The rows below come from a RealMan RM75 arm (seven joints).
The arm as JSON. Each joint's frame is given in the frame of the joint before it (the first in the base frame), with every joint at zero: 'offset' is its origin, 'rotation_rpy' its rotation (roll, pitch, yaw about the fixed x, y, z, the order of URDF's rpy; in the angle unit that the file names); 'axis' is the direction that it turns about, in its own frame. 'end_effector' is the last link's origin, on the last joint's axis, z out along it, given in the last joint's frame.
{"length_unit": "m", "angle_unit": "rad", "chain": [
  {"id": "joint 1", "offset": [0.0, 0.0, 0.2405], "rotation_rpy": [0.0, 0.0, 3.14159], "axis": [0.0, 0.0, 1.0]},
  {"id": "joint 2", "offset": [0.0, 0.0, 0.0], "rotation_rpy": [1.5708, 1.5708, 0.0], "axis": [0.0, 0.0, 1.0]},
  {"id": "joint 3", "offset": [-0.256, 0.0, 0.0], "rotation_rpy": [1.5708, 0.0, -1.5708], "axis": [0.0, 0.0, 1.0]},
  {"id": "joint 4", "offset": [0.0, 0.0, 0.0], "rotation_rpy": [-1.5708, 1.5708, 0.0], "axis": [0.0, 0.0, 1.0]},
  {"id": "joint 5", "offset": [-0.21, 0.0, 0.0], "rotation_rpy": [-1.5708, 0.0, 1.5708], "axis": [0.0, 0.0, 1.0]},
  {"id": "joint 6", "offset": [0.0, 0.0, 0.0], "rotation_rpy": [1.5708, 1.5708, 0.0], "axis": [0.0, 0.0, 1.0]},
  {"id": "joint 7", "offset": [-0.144, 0.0, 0.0], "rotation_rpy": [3.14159, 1.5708, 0.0], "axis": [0.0, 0.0, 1.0]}
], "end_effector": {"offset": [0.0, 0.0, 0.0], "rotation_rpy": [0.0, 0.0, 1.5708]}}
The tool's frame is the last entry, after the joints.
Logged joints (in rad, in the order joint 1, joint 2, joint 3, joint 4, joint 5, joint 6, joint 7), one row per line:
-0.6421, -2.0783, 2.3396, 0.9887, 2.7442, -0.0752, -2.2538
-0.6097, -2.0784, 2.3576, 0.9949, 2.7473, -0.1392, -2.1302
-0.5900, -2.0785, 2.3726, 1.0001, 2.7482, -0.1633, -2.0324
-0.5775, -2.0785, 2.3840, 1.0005, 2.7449, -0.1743, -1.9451
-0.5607, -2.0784, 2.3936, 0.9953, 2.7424, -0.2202, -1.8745
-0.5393, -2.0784, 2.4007, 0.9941, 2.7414, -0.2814, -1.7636
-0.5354, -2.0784, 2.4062, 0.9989, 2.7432, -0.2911, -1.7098
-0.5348, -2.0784, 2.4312, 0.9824, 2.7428, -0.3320, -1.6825
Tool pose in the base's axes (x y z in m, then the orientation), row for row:
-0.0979, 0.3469, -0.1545, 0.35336, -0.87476, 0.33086, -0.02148
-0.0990, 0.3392, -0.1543, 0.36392, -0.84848, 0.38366, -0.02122
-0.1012, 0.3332, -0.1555, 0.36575, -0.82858, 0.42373, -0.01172
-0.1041, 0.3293, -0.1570, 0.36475, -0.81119, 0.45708, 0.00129
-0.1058, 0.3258, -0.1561, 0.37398, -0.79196, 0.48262, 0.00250
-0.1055, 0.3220, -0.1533, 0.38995, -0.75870, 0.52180, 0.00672
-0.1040, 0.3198, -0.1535, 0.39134, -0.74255, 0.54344, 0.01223
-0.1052, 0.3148, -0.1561, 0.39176, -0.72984, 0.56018, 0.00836
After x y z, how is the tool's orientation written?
As a quaternion, w x y z.
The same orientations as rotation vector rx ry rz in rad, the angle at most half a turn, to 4 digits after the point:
-2.2622, 0.8556, -0.0555
-2.1832, 0.9872, -0.0546
-2.1301, 1.0893, -0.0301
-2.0864, 1.1756, 0.0033
-2.0281, 1.2359, 0.0064
-1.9283, 1.3262, 0.0171
-1.8861, 1.3803, 0.0311
-1.8534, 1.4226, 0.0212

